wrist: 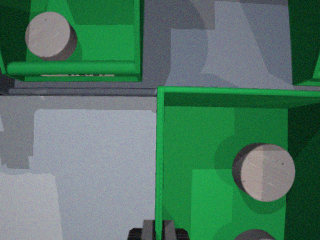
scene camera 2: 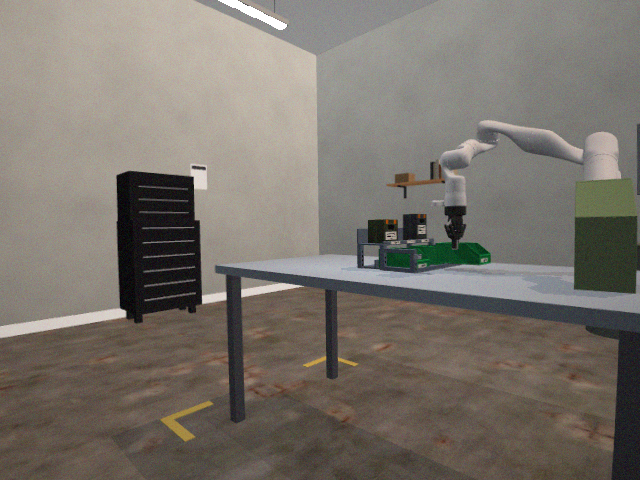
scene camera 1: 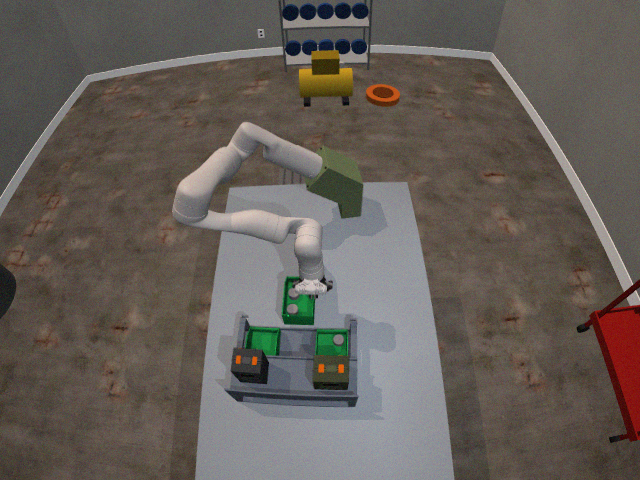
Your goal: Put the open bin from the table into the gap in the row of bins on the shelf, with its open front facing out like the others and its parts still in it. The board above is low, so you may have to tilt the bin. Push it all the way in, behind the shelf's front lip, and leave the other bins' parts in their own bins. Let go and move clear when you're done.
Scene:
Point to a grey shelf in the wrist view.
233, 51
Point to a grey shelf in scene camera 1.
At 290, 374

